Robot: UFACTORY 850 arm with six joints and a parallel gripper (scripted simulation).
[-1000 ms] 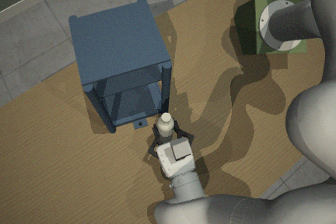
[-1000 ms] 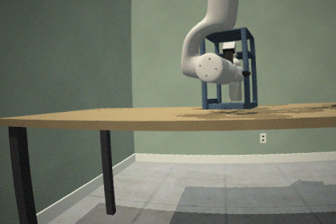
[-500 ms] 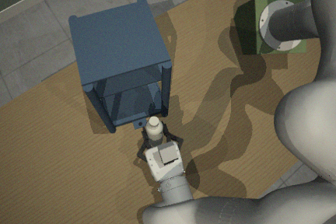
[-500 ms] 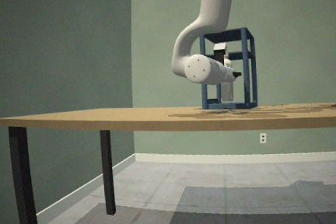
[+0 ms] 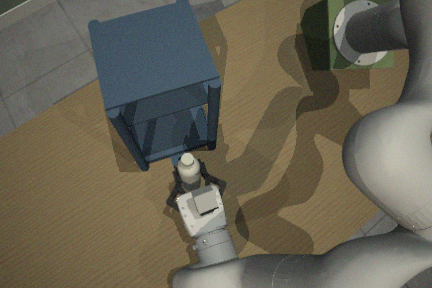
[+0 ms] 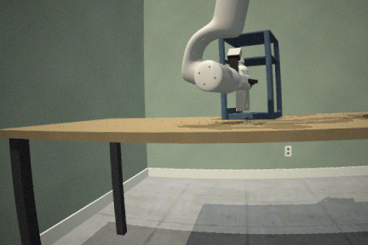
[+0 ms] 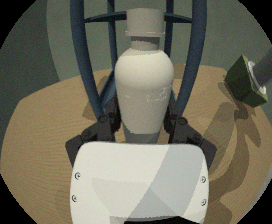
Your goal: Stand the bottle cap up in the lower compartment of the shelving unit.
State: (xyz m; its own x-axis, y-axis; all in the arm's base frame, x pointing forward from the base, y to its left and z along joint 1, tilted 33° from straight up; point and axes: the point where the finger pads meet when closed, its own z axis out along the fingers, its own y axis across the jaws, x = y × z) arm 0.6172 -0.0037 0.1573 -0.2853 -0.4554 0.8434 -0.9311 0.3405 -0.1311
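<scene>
The blue shelving unit is 4 cm behind my hand, 20 cm to the right of it and 4 cm above it.
</scene>
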